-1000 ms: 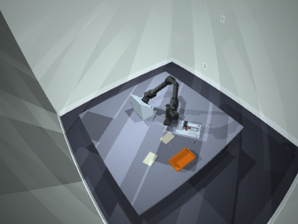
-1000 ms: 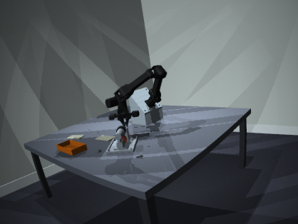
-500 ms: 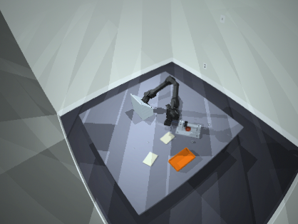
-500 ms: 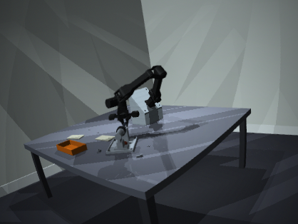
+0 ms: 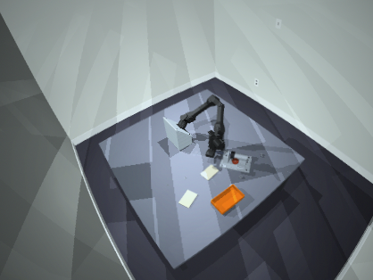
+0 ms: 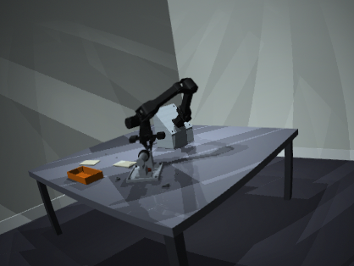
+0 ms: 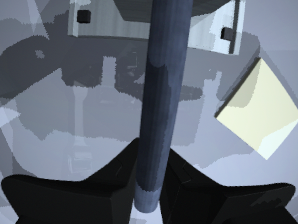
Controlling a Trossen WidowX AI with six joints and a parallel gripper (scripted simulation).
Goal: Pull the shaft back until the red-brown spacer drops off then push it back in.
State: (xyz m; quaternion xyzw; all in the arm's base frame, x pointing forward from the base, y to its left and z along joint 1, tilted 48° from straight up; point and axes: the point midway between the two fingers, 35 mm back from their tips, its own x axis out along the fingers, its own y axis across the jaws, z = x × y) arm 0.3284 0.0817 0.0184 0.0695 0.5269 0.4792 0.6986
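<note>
The blue-grey shaft is 60 mm ahead of my gripper tip, 50 mm to the left of it and 30 mm above it. The rest, counted from my gripper tip: red-brown spacer (150 mm ahead, 110 mm to the left, 30 mm below); orange tray (360 mm ahead, 150 mm to the right, 40 mm below).
</note>
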